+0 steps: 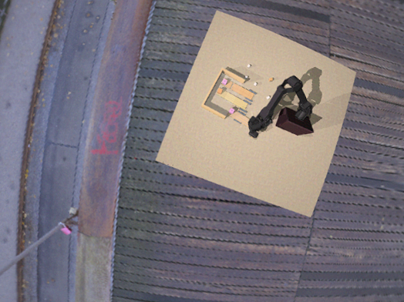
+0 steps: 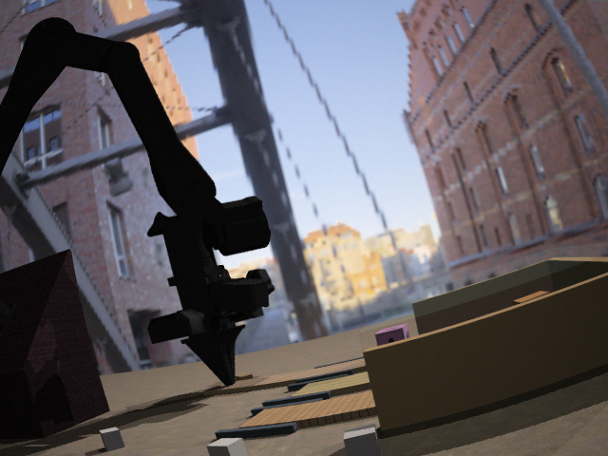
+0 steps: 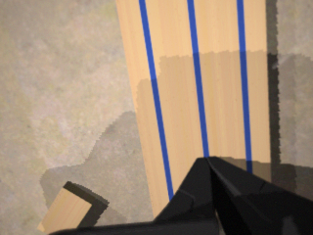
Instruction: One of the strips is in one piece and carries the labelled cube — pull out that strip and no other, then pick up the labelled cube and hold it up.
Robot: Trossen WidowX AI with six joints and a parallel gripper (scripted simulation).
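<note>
The strip lies 10 cm ahead of my gripper tip and 1 cm to the right of it.
</note>
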